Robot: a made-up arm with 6 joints.
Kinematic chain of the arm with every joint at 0, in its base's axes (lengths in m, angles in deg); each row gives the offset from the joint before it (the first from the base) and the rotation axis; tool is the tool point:
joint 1: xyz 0 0 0.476 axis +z
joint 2: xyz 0 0 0 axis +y
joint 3: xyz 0 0 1.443 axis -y
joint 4: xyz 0 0 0 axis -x
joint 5: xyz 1.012 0 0 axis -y
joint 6: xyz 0 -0.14 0 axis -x
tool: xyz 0 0 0
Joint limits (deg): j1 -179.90..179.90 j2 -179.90..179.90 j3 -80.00..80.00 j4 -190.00..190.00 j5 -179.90..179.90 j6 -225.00..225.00
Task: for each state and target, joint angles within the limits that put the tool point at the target. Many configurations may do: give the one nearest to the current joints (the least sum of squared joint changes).
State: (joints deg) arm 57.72 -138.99 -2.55 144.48 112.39 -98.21
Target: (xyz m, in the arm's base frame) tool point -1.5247 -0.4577 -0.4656
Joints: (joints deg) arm 20.89 -153.84 1.34 145.89 112.39 -98.21
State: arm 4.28 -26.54 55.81 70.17 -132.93 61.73
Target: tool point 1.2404 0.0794 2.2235
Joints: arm 6.01 11.06 22.67 68.63 -132.93 61.73
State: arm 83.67 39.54 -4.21 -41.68 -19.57 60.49
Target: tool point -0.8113 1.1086 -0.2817
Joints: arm 130.28 79.70 -7.44 -45.69 -19.57 60.49
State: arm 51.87 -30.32 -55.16 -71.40 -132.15 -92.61
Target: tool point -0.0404 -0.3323 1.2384
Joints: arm 71.74 -66.99 -48.81 -61.98 -132.15 -92.61
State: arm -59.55 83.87 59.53 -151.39 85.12 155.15
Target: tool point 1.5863 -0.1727 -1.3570
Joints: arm -10.75 131.57 75.27 -154.31 85.12 155.15
